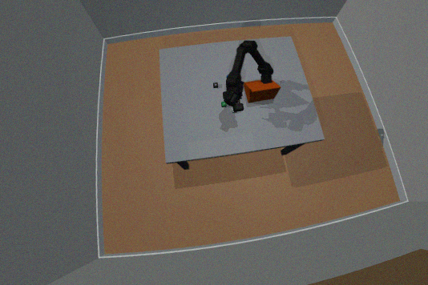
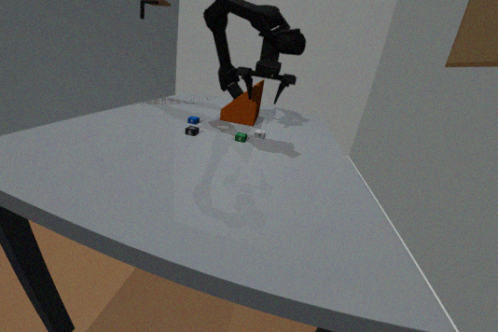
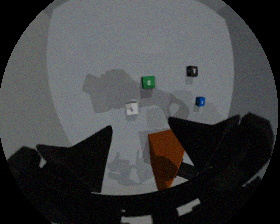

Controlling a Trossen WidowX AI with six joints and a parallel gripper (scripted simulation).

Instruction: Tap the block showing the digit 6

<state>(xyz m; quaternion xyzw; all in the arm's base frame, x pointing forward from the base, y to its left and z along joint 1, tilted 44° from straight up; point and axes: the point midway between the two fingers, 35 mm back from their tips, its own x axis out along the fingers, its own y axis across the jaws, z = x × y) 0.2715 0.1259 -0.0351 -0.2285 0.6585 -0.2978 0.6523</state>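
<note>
Right now the black block is 8 cm ahead of my gripper tip, 21 cm to the right of it and 12 cm below it. Round my gripper tip: white block: 1 cm behind, 1 cm to the left, 12 cm below; then blue block: 3 cm behind, 24 cm to the right, 12 cm below; then green block: 5 cm ahead, 5 cm to the right, 12 cm below.
</note>
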